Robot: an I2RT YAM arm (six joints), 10 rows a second.
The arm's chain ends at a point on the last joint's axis. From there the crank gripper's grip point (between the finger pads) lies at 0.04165 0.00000 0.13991 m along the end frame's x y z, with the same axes.
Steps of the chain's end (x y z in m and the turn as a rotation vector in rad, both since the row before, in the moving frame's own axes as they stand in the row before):
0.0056, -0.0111, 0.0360, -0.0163, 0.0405, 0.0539
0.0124, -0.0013, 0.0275, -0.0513, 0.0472, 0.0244
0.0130, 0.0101, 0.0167, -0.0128, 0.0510, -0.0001
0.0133, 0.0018, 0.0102, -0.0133, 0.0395, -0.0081
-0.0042, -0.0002, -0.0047, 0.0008, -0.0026, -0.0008
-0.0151, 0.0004, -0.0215, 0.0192, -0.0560, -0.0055
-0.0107, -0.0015, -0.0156, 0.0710, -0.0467, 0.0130
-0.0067, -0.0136, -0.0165, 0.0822, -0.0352, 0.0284
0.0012, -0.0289, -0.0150, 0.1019, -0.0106, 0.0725
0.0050, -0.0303, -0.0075, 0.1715, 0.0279, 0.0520
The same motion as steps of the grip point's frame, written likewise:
0.0111, -0.0064, 0.0342, -0.0163, 0.0405, 0.0539
0.0189, 0.0069, 0.0252, -0.0513, 0.0472, 0.0244
0.0201, 0.0119, 0.0144, -0.0128, 0.0510, -0.0001
0.0188, 0.0033, 0.0084, -0.0133, 0.0395, -0.0081
-0.0046, -0.0003, -0.0046, 0.0008, -0.0026, -0.0008
-0.0230, -0.0025, -0.0194, 0.0192, -0.0560, -0.0055
-0.0172, -0.0110, -0.0141, 0.0710, -0.0467, 0.0130
-0.0115, -0.0240, -0.0155, 0.0822, -0.0352, 0.0284
0.0001, -0.0402, -0.0151, 0.1019, -0.0106, 0.0725
0.0094, -0.0518, -0.0106, 0.1715, 0.0279, 0.0520

